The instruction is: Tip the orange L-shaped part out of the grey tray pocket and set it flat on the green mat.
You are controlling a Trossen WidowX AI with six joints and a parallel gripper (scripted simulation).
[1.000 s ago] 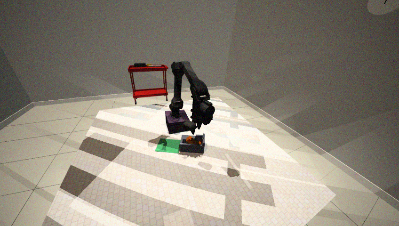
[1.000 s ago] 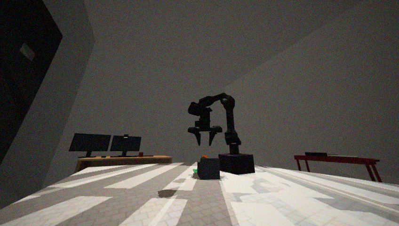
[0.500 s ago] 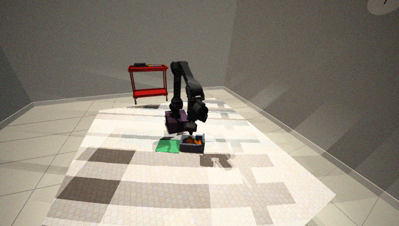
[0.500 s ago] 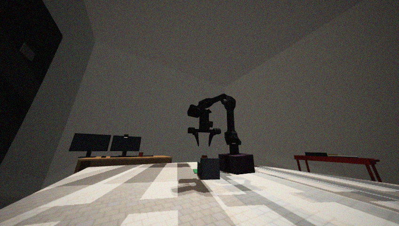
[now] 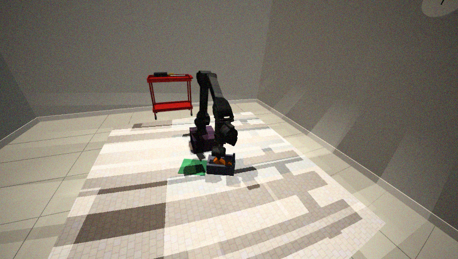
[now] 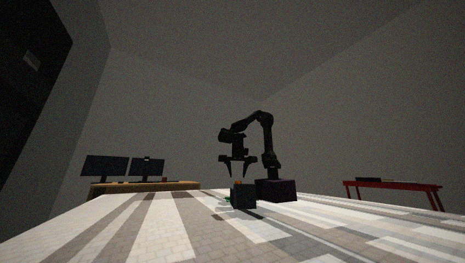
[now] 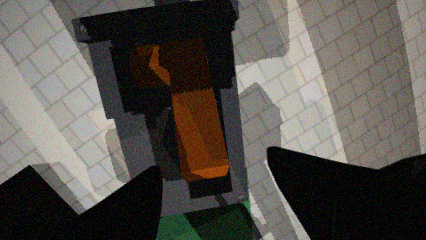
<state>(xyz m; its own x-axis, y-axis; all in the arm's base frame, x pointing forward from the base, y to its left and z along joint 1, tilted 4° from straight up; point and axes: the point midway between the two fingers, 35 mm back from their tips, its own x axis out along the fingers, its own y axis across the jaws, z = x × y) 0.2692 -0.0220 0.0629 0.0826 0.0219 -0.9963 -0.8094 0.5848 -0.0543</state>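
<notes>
My gripper tip is 7 cm above the orange L-shaped part and 4 cm to the right of it. From my gripper tip the other things lie so: green mat: 13 cm below, 11 cm to the right, 10 cm behind.
</notes>
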